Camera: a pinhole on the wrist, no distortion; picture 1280 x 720 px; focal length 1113.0 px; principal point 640.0 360.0 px. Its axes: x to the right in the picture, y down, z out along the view. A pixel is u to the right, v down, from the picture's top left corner.
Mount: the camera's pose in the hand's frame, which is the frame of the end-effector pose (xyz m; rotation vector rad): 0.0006 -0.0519 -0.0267 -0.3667 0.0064 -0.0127
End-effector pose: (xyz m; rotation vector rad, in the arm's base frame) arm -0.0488 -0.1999 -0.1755 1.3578 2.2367 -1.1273
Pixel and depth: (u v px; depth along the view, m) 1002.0 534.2 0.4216
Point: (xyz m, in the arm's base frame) -0.0360 -0.3279 -0.5580
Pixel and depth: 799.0 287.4 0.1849
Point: -0.0825 -0.2935 -0.2915
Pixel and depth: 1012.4 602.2 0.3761
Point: -0.0244 -0.2995 -0.5192
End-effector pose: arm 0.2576 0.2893 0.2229 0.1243 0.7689 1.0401
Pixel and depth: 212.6 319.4 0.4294
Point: 0.3862 0.3025 0.6253
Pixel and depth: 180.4 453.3 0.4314
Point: 0.3363 0.3138 0.6411
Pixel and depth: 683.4 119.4 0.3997
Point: 0.4913 0.4060 0.4960
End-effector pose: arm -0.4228 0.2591 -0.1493 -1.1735 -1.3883 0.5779
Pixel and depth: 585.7 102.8 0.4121
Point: -0.7902 0.3595 -0.2448
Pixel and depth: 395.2 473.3 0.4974
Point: -0.7791 0.3537 -0.4355
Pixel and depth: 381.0 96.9 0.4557
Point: -0.8460 0.2989 -0.2964
